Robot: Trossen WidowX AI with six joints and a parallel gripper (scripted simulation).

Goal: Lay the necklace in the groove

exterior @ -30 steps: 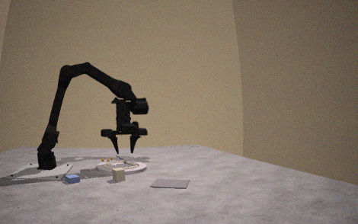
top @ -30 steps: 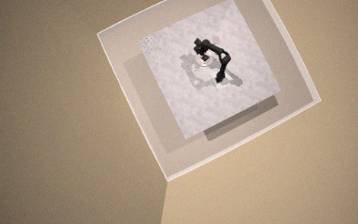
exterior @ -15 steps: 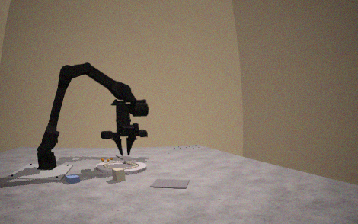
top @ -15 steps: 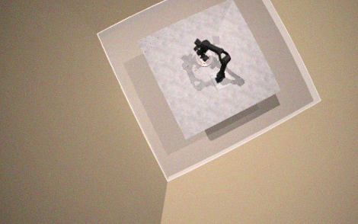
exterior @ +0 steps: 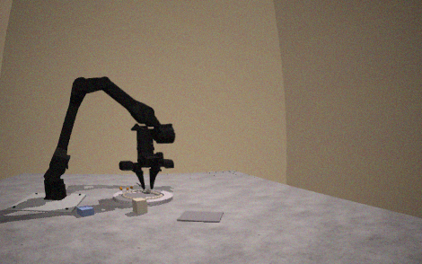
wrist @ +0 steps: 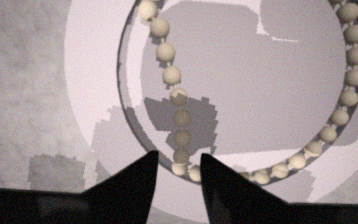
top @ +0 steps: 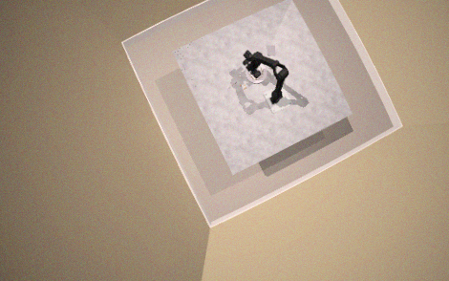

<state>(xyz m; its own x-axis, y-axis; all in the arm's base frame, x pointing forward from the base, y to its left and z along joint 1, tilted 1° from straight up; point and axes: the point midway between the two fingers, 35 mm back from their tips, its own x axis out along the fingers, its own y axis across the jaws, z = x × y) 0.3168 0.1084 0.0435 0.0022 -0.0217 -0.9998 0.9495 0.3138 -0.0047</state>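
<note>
Now: the round bead board 50 mm to the right of my gripper tip, 20 mm behind it and 10 mm below it. Also, from my gripper tip: flat grey plate 280 mm to the right, 130 mm ahead, 20 mm below; cream cube 220 mm to the right, 20 mm behind; blue block 250 mm to the right, 170 mm behind, 10 mm below.
</note>
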